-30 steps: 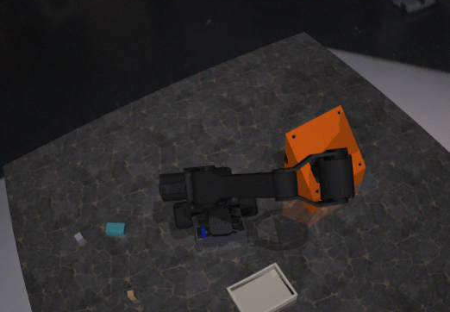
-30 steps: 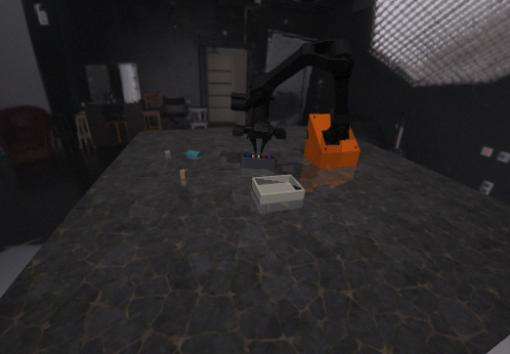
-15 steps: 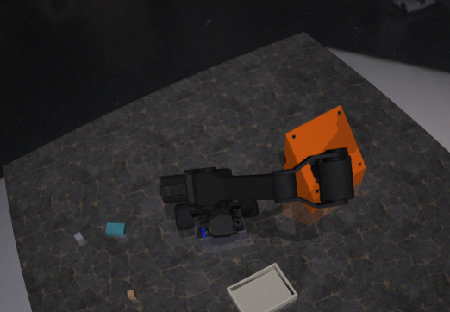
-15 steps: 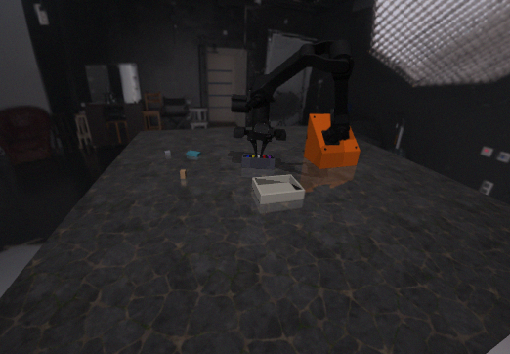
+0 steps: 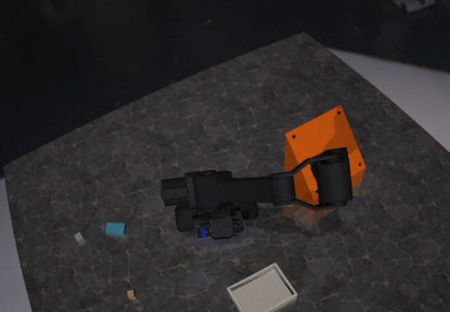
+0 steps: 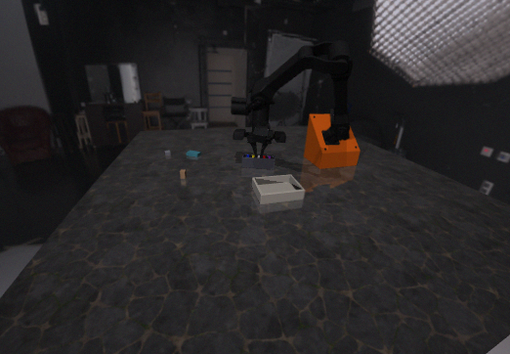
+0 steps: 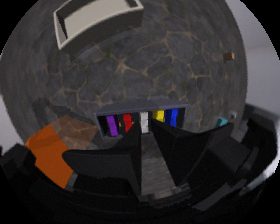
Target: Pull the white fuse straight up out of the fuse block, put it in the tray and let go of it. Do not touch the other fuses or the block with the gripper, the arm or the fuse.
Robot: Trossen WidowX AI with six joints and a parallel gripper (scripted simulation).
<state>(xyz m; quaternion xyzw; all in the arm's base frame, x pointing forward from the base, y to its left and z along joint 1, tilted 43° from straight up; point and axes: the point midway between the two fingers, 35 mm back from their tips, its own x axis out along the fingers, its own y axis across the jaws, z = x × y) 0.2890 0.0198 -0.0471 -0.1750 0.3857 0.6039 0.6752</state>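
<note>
Right now the white fuse is 1 cm below my gripper tip. Also, from my gripper tip: small tan cube: 27 cm ahead, 5 cm to the left, 2 cm below; teal block: 24 cm ahead, 15 cm to the right, 3 cm below; pale tray: 1 cm behind, 20 cm to the left, 3 cm below.
</note>
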